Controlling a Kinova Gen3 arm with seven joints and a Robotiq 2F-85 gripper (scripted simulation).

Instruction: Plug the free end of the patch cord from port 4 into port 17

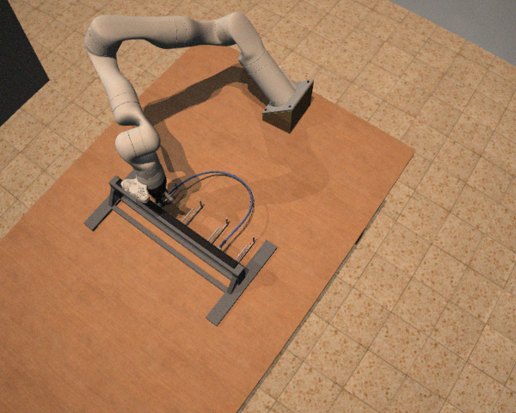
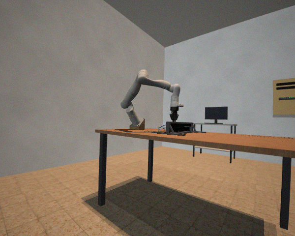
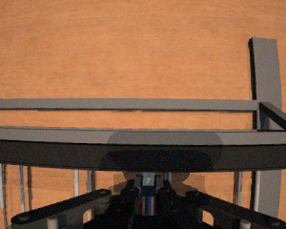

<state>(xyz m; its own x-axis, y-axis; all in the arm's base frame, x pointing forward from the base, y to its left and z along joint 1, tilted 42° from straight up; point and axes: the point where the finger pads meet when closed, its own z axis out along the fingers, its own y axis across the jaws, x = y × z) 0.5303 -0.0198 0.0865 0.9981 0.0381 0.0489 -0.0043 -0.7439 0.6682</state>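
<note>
Now: the plug 10 mm below my hand and 10 mm ahead of it.
</note>
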